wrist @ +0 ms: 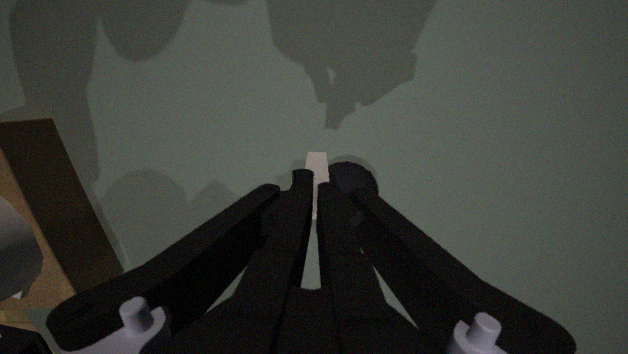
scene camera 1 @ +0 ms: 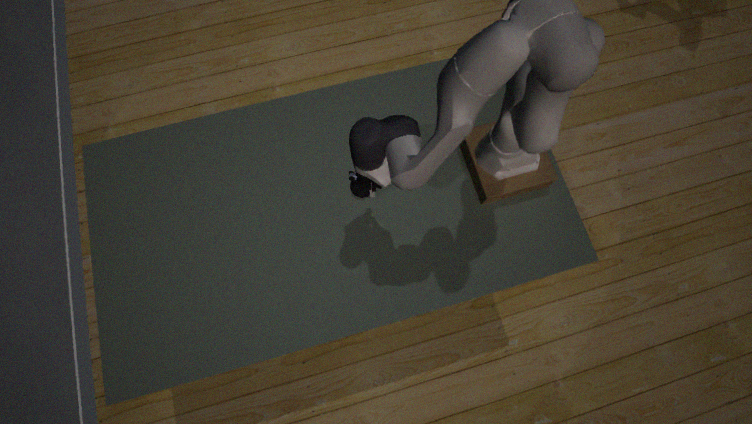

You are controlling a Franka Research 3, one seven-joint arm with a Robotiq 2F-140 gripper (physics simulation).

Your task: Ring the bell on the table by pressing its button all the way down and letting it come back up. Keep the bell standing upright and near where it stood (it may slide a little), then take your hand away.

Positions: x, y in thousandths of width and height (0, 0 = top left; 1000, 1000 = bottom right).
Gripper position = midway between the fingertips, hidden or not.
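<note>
There's a bell (wrist: 557, 496) that I can see, and my gripper (wrist: 504, 473) is visible as well.
</note>
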